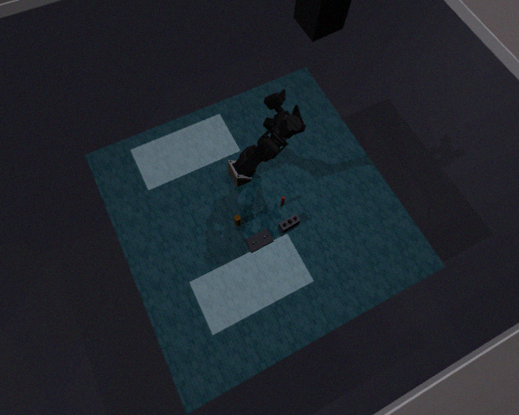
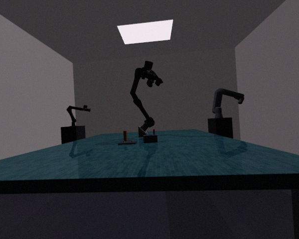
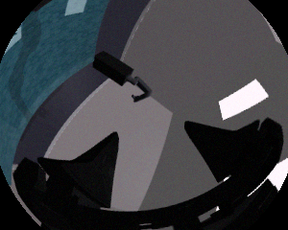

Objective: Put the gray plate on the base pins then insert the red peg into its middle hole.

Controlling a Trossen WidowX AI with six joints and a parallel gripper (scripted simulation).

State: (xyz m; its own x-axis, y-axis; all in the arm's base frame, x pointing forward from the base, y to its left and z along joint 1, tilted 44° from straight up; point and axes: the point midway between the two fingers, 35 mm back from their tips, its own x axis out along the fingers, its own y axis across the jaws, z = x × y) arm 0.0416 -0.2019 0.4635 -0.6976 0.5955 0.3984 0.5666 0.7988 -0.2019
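The gray plate lies 300 mm ahead of my gripper tip, 120 mm to the right of it and 500 mm below it. The rest, counted from my gripper tip: dark flat base: 300 mm ahead, 290 mm to the right, 530 mm below; red peg: 190 mm ahead, 100 mm to the right, 500 mm below; orange cylinder: 170 mm ahead, 330 mm to the right, 500 mm below.
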